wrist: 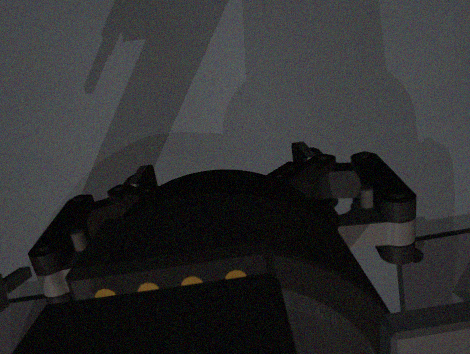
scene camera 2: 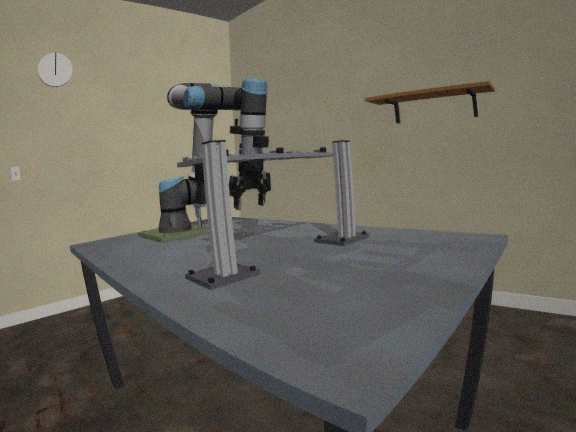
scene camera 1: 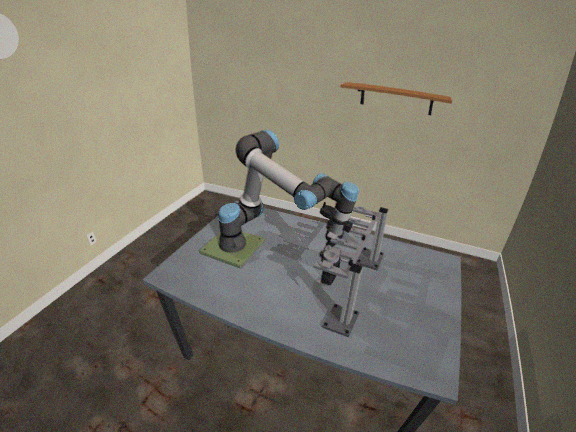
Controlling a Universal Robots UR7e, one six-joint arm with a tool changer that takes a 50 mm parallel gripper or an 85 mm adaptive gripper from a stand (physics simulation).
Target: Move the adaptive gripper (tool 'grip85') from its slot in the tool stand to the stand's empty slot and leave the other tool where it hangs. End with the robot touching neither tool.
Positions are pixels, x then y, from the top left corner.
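There's an adaptive gripper (wrist: 213,225) here, and it's 0.05 m from the lens.
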